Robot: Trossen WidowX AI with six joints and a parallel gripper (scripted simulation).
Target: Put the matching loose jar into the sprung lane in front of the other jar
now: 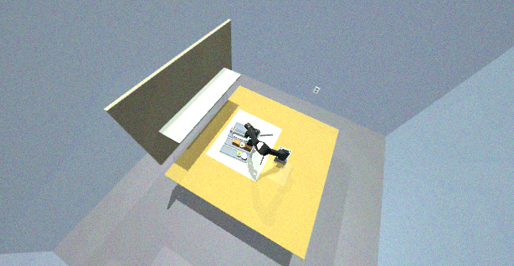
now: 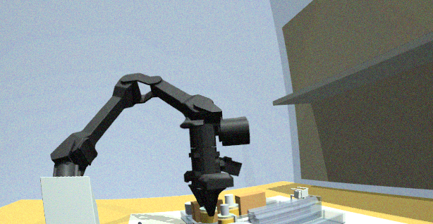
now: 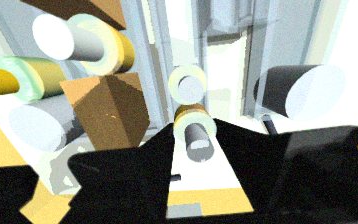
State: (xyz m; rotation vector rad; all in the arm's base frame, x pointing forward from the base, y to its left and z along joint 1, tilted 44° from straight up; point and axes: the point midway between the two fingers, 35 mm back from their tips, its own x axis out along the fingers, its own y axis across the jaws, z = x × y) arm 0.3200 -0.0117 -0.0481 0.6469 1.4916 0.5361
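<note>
The clear lane rack lies 15 cm ahead of my gripper tip, 3 cm to the right of it and 4 cm below it. From my gripper tip the other things lie so: shelf 51 cm ahead, 7 cm to the right, 31 cm above.
</note>
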